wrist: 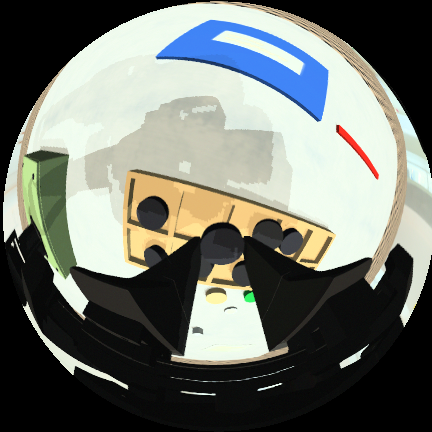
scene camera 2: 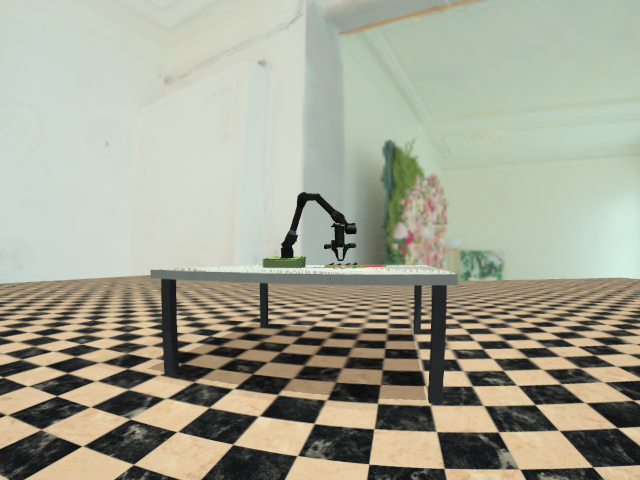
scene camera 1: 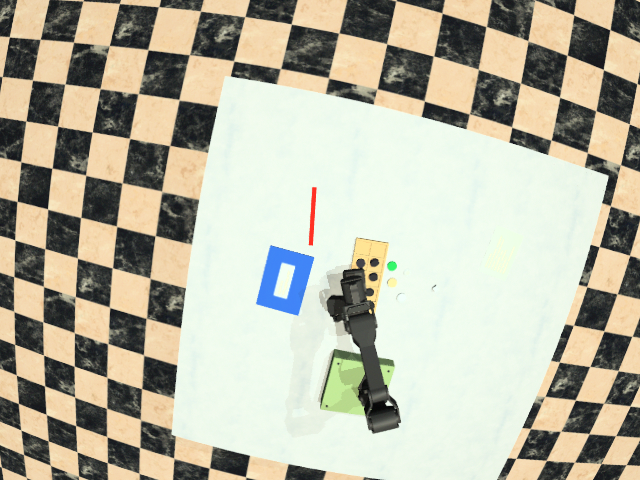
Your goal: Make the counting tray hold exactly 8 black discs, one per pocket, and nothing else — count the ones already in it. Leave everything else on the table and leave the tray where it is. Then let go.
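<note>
The tan counting tray lies on the table with black discs in several pockets, among them a disc, a disc and a disc. In the wrist view an empty pocket shows in the far row between two of these discs. At least one end pocket is empty too. My gripper is shut on a black disc and holds it above the tray, apart from it. The held disc and fingers hide some near-row pockets; the arm hides part of the tray in scene camera 1.
Beside the tray lie a green disc, a yellow disc, a white disc and a small grey object. A blue frame and red bar lie opposite. The green base block is near the arm.
</note>
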